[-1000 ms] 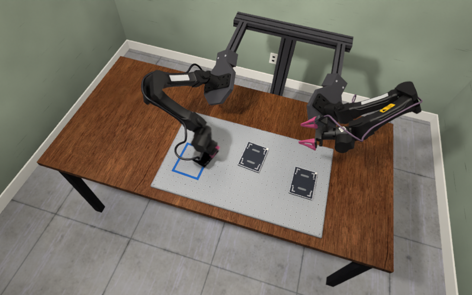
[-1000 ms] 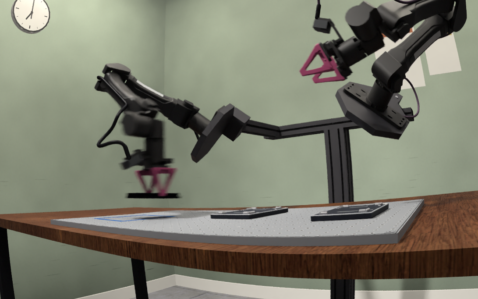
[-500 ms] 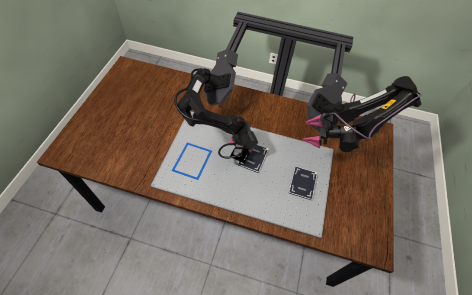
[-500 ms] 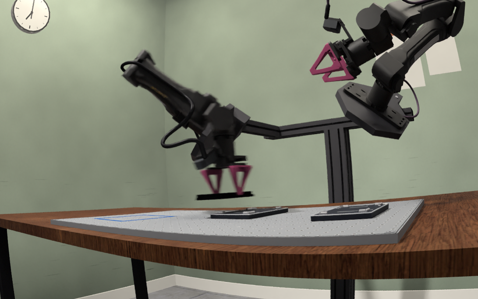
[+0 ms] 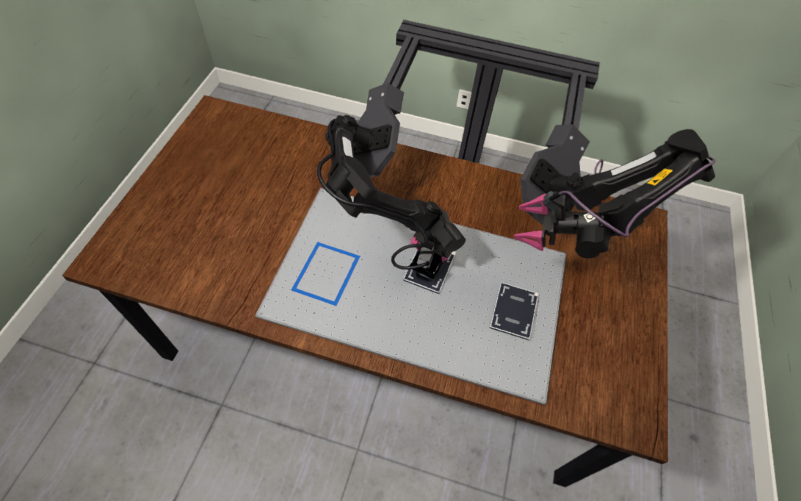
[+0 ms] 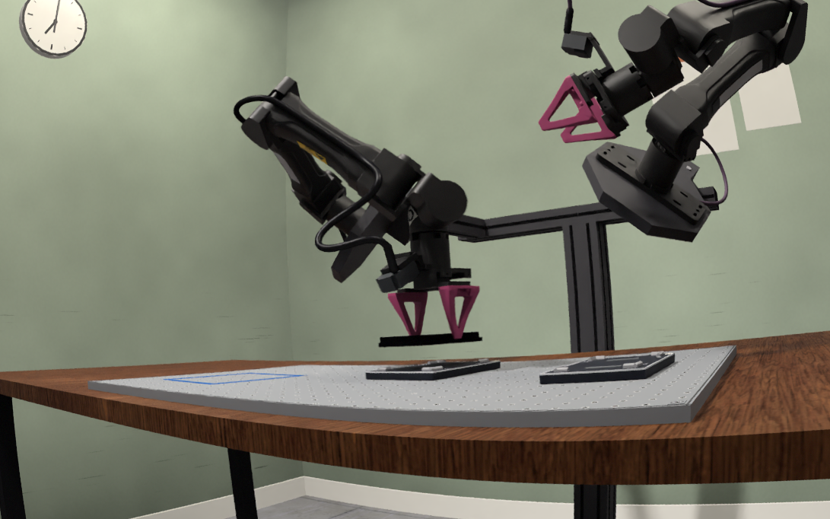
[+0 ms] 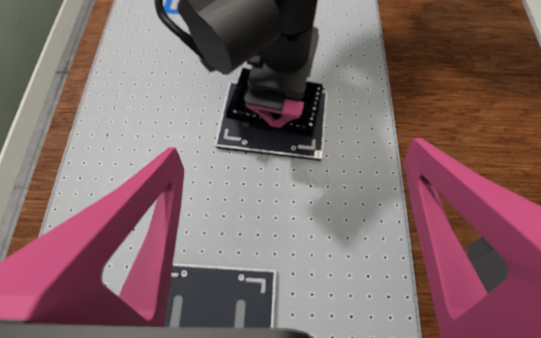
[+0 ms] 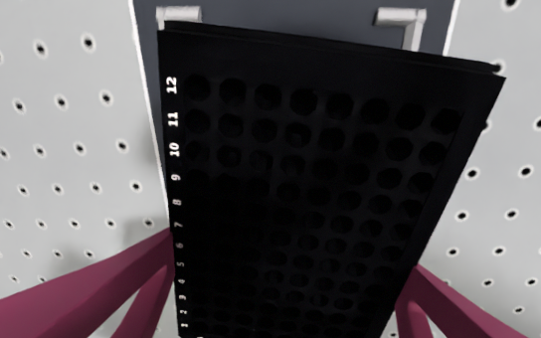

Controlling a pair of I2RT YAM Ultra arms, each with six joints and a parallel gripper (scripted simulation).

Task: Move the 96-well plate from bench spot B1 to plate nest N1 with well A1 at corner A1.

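Right now the black 96-well plate is 10 mm below my right hand and 10 mm ahead of it. Round my right hand: dark nest (290 mm to the left, 90 mm ahead, 50 mm below); then A1 label (350 mm to the left, 50 mm below, 20 mm ahead).
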